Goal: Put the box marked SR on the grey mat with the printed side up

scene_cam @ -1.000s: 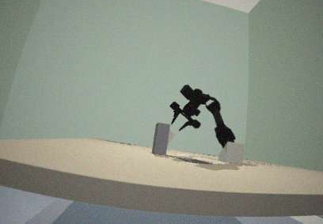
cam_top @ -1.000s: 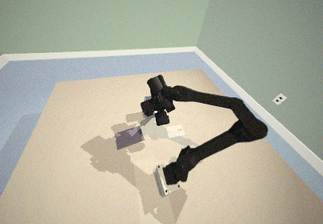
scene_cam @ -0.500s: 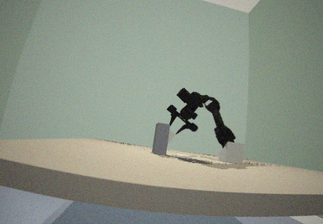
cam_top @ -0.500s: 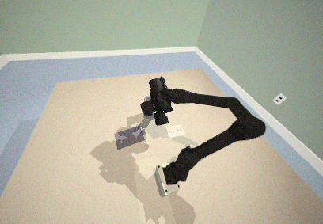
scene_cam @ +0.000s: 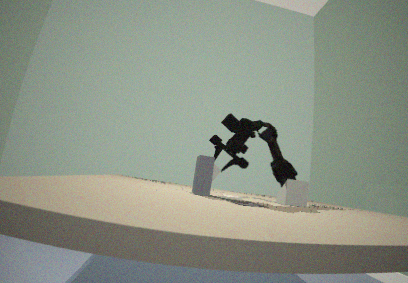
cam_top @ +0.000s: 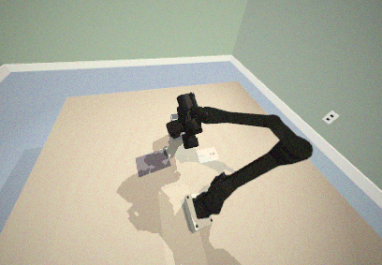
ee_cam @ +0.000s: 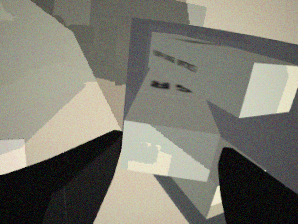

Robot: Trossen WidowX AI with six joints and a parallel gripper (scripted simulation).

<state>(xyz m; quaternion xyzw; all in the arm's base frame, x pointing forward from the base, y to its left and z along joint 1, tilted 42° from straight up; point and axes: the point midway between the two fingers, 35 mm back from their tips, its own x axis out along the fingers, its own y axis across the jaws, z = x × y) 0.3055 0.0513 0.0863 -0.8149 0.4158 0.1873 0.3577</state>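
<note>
The white box marked SR lies 3 cm ahead of my gripper tip, 1 cm to the left of it and 5 cm below it. Round my gripper tip: grey mat (8 cm behind, 17 cm to the left, 11 cm below); white card (11 cm behind, 10 cm to the right, 11 cm below).
</note>
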